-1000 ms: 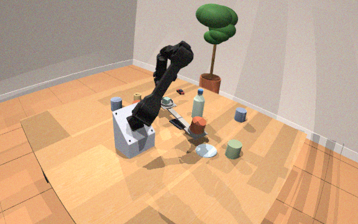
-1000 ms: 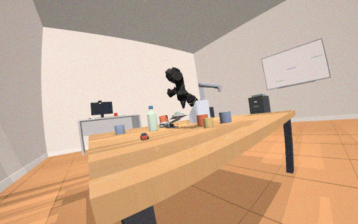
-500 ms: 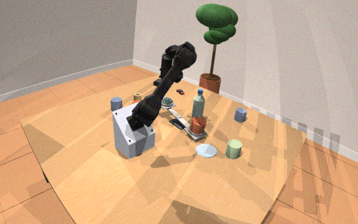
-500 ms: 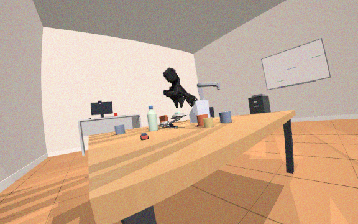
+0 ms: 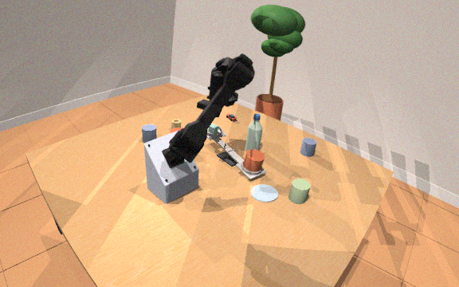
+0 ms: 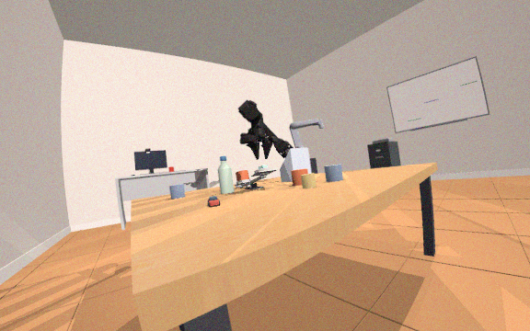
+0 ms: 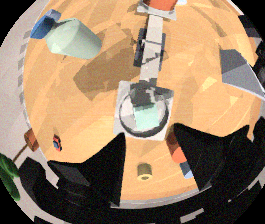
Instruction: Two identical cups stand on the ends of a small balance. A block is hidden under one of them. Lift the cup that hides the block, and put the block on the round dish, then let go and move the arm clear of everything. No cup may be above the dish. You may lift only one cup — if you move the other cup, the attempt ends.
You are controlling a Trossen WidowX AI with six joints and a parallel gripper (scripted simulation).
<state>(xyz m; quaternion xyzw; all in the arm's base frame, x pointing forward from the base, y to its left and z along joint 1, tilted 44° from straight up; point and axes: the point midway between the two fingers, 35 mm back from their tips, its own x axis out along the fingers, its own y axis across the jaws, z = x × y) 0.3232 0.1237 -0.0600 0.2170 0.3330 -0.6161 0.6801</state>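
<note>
The pale green block lies 4 cm below my gripper tip. Round my gripper tip: pale green bottle: 12 cm ahead, 13 cm to the right, 2 cm below; red cup: 4 cm behind, 27 cm to the right, 7 cm below; small balance: 1 cm behind, 12 cm to the right, 11 cm below.
</note>
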